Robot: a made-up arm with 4 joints. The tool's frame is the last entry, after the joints.
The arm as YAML. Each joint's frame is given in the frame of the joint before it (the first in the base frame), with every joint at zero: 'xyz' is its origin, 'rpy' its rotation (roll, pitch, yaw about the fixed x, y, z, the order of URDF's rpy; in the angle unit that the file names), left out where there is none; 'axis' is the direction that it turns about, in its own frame. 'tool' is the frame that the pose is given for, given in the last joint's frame.
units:
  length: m
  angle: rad
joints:
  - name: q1
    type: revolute
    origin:
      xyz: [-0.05, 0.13, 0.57]
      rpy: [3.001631, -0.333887, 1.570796]
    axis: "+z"
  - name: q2
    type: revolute
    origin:
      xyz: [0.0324, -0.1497, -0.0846]
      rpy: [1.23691, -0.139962, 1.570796]
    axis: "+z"
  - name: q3
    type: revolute
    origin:
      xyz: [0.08, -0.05, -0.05]
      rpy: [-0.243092, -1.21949, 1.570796]
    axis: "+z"
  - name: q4
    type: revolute
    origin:
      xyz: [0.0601, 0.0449, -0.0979]
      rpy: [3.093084, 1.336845, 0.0]
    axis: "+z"
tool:
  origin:
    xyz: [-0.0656, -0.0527, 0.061]
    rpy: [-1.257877, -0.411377, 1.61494]
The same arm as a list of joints. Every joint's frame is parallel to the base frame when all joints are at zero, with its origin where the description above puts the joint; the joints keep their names.
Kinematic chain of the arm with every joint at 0, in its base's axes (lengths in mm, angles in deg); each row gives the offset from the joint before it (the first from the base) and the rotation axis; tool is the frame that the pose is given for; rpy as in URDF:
q1: xyz -50 130 570 axis 0.139506 0.324513 -0.935537
q2: xyz -160 10 70 axis +y
q3: xyz 80 -50 50 axis -0.240705 0.334007 0.911318
q4: xyz -20 20 -120 axis 0.102799 -0.985594 0.134299
tool: xyz -60 -60 60 rpy 16.83 -17.1 -16.41

